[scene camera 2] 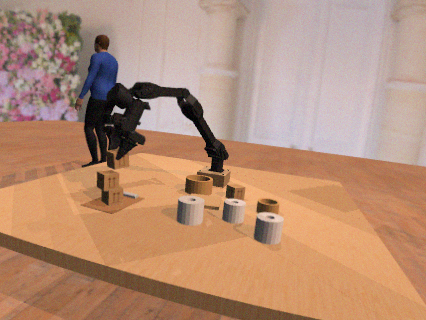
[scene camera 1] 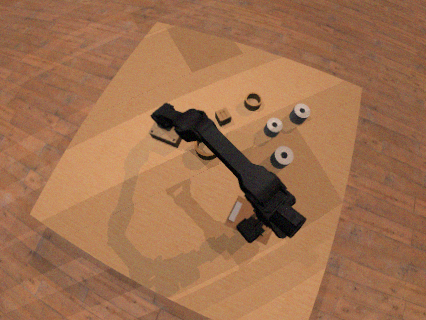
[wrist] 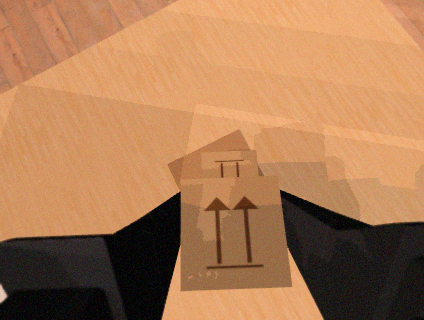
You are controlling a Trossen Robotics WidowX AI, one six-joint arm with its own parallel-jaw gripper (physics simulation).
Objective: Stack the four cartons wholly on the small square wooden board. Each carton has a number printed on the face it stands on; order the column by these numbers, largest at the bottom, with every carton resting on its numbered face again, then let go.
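Places are measured from the arm's base along level axes (x ahead, y left, z up), in centimetres.
Where they show: gripper, fingertip midpoint: (scene camera 2: pixel 112 158) (wrist: pixel 227 195); arm's base, origin of the base link: (scene camera 2: pixel 216 170) (scene camera 1: pixel 166 122).
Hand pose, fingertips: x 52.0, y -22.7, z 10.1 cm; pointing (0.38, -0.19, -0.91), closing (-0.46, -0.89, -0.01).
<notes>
Things, the pixels of their top centre, and the offset from my fingertips. "*": a spot on its surface instead.
- brown carton, middle of its top: (wrist: pixel 233 237) (scene camera 2: pixel 118 149) dx -1.6, dy +0.8, dz +2.7 cm
- small square wooden board, middle of its top: (wrist: pixel 230 199) (scene camera 2: pixel 114 198) (scene camera 1: pixel 252 220) dx -2.3, dy -0.4, dz -14.6 cm
- fourth carton, middle of its top: (scene camera 2: pixel 236 185) (scene camera 1: pixel 223 114) dx -30.9, dy +36.5, dz -10.4 cm
- pale strip, surface spot: (scene camera 2: pixel 130 195) (scene camera 1: pixel 239 208) * dx -8.8, dy +2.1, dz -14.8 cm
- large ring, middle of its top: (scene camera 2: pixel 199 178) (scene camera 1: pixel 207 143) dx -31.4, dy +20.8, dz -9.9 cm
- smaller ring, middle of its top: (scene camera 2: pixel 268 201) (scene camera 1: pixel 253 99) dx -21.1, dy +50.6, dz -11.7 cm
My gripper (scene camera 2: pixel 120 153) (wrist: pixel 227 195) is shut on a brown carton (scene camera 2: pixel 111 159) (wrist: pixel 234 275), whose face with two arrows shows in the wrist view. The held carton hangs above the stack, apart from it. The small square wooden board (scene camera 2: pixel 94 204) (wrist: pixel 187 162) lies on the table. One carton (scene camera 2: pixel 112 195) stands on it, and another carton (scene camera 2: pixel 107 179) rests on that one, shifted sideways. Part of the upper stacked carton (wrist: pixel 229 159) shows behind the held one in the wrist view. A fourth carton (scene camera 1: pixel 223 116) (scene camera 2: pixel 235 191) stands on the table near the arm's base. The printed numbers are hidden.
A pale strip (scene camera 1: pixel 235 211) (scene camera 2: pixel 130 195) lies at the board. Three white rolls (scene camera 1: pixel 301 112) (scene camera 1: pixel 273 126) (scene camera 1: pixel 283 156) stand on the table. A large ring (scene camera 2: pixel 199 188) stands near the arm's base, and a smaller ring (scene camera 2: pixel 268 208) stands behind the rolls.
</notes>
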